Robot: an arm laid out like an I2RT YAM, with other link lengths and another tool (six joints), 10 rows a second.
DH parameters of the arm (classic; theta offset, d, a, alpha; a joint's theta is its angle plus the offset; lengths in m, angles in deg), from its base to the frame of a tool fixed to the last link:
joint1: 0 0.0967 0.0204 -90
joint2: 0 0 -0.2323 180
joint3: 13.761 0 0.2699 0
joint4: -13.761 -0.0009 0.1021 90
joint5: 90 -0.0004 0 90
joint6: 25.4 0.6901 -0.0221 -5
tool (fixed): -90 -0.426 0 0
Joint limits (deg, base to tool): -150..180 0..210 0..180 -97..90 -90..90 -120..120
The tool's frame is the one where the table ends.
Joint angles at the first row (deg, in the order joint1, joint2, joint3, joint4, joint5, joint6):
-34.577, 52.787, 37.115, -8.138, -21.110, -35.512
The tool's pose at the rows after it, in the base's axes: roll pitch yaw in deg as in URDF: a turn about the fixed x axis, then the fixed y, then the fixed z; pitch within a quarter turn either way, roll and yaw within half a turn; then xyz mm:
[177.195 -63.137 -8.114 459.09 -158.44 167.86]
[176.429 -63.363 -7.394 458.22 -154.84 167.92]
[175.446 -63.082 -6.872 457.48 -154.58 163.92]
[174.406 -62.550 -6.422 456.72 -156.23 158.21]
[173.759 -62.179 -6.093 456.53 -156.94 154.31]
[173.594 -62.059 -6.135 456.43 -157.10 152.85]
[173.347 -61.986 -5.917 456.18 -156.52 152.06]
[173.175 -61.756 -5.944 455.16 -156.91 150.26]
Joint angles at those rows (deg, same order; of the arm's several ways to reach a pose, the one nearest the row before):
-33.490, 51.137, 36.386, -8.669, -20.685, -35.464
-32.854, 50.090, 35.586, -8.550, -20.049, -35.422
-32.399, 49.671, 34.870, -8.373, -19.100, -35.592
-32.175, 49.659, 34.299, -8.198, -18.196, -35.937
-31.973, 49.741, 33.954, -8.044, -17.614, -36.165
-31.793, 49.680, 33.752, -7.966, -17.228, -36.125
-31.663, 49.528, 33.597, -8.001, -17.054, -36.200
-31.641, 49.320, 33.410, -8.217, -16.801, -36.280

